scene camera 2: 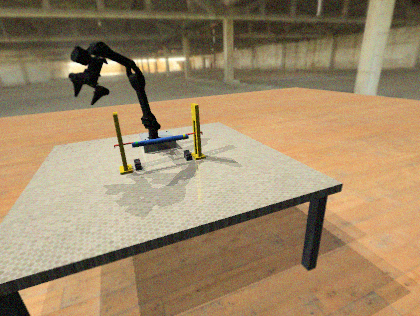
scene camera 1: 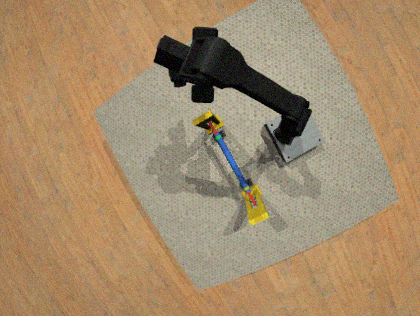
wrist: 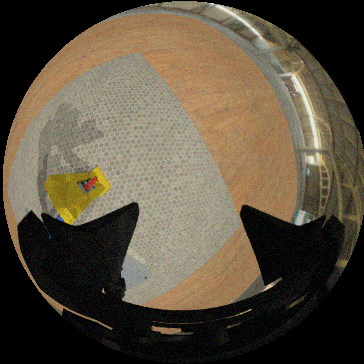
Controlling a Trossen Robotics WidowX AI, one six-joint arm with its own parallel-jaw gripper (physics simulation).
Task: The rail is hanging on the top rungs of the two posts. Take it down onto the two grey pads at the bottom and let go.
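Frame: origin at the arm's base, x ahead, y left, z up, level; millimetres.
Where they show: gripper, fingertip midpoint: (scene camera 2: 83, 100) (wrist: 191, 209); arm's base, link origin: (scene camera 2: 153, 138) (scene camera 1: 282, 132).
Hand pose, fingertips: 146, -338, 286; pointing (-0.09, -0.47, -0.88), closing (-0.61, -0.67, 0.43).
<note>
Each offset is from my fingertips to the top centre of the thing, as dx, dy, dz. Level surfaces: height alone.
The blue rail {+114, +320, -215} (scene camera 1: 231, 161) (scene camera 2: 160, 141) with thin red ends spans the two yellow posts, level with about their mid-height in scene camera 2. One post {+98, +121, -60} (scene camera 1: 202, 115) (scene camera 2: 118, 130) (wrist: 62, 192) stands nearer the gripper, the other post {+130, +519, -60} (scene camera 1: 258, 212) (scene camera 2: 196, 122) farther off. Two small dark grey pads {+103, +182, -316} (scene camera 2: 138, 164) {+125, +458, -316} (scene camera 2: 187, 155) sit low beside the post feet, below the rail. My gripper (scene camera 2: 85, 99) (wrist: 191, 209) is open and empty, high above and to one side of the nearer post, apart from the rail. In the wrist view a finger hides most of the rail.
The arm's grey base plate (scene camera 1: 305, 142) (wrist: 134, 272) stands on the hexagon-patterned table {dz -360} (scene camera 1: 165, 240) (scene camera 2: 240, 185) (wrist: 150, 130) beside the posts. The black arm arches from it above the table. The table's edges drop to a wooden floor (scene camera 1: 50, 200) (scene camera 2: 260, 270) (wrist: 240, 110).
</note>
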